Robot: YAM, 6 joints.
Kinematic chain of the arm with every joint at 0, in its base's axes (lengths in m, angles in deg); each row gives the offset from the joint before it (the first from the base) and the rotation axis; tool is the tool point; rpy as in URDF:
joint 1: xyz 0 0 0.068 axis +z
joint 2: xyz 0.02 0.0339 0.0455 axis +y
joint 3: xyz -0.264 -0.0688 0 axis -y
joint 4: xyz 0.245 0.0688 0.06 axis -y
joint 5: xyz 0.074 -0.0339 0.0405 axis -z
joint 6: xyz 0.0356 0 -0.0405 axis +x
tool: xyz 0 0 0 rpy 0 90 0
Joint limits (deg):
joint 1: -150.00..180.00
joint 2: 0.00..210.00
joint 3: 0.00..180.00
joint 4: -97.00..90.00
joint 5: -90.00..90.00
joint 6: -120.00..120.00
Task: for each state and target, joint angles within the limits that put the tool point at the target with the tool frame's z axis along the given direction. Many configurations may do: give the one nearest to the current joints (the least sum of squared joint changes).
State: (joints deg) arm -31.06 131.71 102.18 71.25 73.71 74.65
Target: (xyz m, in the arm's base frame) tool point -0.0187 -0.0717 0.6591 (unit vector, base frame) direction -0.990 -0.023 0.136
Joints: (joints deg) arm -76.85 96.09 152.33 89.91 75.86 74.65
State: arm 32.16 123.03 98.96 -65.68 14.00 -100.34
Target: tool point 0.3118 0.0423 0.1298 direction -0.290 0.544 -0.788
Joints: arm 4.07 113.93 70.09 -63.80 -34.26 -100.34
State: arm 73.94 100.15 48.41 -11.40 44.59 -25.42
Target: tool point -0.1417 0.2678 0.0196 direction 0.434 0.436 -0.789
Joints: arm 121.92 121.44 47.79 -6.24 36.77 -25.42
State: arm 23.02 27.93 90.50 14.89 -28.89 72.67
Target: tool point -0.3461 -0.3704 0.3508 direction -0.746 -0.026 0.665
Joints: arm 49.15 0.12 128.66 -1.18 -33.19 72.67
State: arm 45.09 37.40 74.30 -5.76 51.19 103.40
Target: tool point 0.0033 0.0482 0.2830 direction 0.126 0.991 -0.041
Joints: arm 95.25 0.11 29.83 -32.12 12.48 103.40
